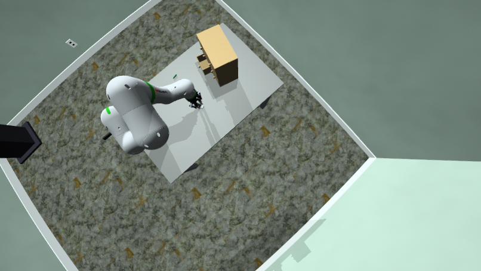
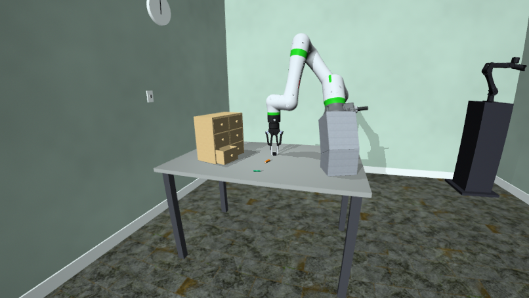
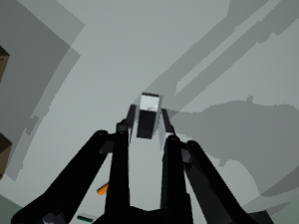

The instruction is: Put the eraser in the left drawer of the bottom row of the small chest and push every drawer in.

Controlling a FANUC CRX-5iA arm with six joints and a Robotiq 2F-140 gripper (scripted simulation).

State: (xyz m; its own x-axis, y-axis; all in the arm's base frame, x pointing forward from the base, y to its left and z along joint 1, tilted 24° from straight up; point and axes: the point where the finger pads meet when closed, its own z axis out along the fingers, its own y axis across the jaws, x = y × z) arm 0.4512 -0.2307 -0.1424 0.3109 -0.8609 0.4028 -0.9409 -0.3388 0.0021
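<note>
My gripper is now 18 cm to the right of the orange stick and 3 cm above it. Round my hand: green stick 36 cm to the left, 3 cm below, 1 cm ahead; eraser 3 cm below, 1 cm to the right.
</note>
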